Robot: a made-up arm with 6 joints.
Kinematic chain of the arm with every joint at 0, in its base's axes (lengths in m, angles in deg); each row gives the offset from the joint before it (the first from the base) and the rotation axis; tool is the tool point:
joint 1: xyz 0 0 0.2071 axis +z
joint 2: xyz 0 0.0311 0 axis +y
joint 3: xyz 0 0 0.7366 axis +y
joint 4: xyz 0 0 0.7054 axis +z
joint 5: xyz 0 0 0 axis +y
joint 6: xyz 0 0 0.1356 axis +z
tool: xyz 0 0 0
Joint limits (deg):
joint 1: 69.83..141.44
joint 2: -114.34..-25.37
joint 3: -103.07..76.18
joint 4: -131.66..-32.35
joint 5: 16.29..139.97
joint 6: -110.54..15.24
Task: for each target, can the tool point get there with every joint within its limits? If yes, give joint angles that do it. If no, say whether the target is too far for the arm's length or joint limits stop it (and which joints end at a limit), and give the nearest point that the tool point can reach.
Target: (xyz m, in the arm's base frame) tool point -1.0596 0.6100 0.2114
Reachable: no: joint limits stop it (at a limit: joint 1, joint 2, joint 3, joint 4) | nearest point -0.2156 0.2247 1.2340 | short by 1.381 m
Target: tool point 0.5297 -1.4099 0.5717
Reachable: yes | joints 109.91 -84.19 11.86 -49.67 28.30 -6.39
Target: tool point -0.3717 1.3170 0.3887
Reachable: no: joint limits stop it (at a limit: joint 2, joint 3, joint 4) | nearest point -0.0887 0.3143 1.2498 | short by 1.352 m
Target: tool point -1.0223 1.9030 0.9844
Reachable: no: too far | nearest point -0.1688 0.3143 1.3138 | short by 1.833 m
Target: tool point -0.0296 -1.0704 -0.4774
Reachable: yes | joints 85.03 -103.33 -46.87 -62.15 128.12 -40.10
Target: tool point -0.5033 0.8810 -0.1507
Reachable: no: joint limits stop it (at a limit: joint 1, joint 2, joint 3, joint 4) | nearest point 0.1598 -0.0424 -0.6332 | short by 1.235 m
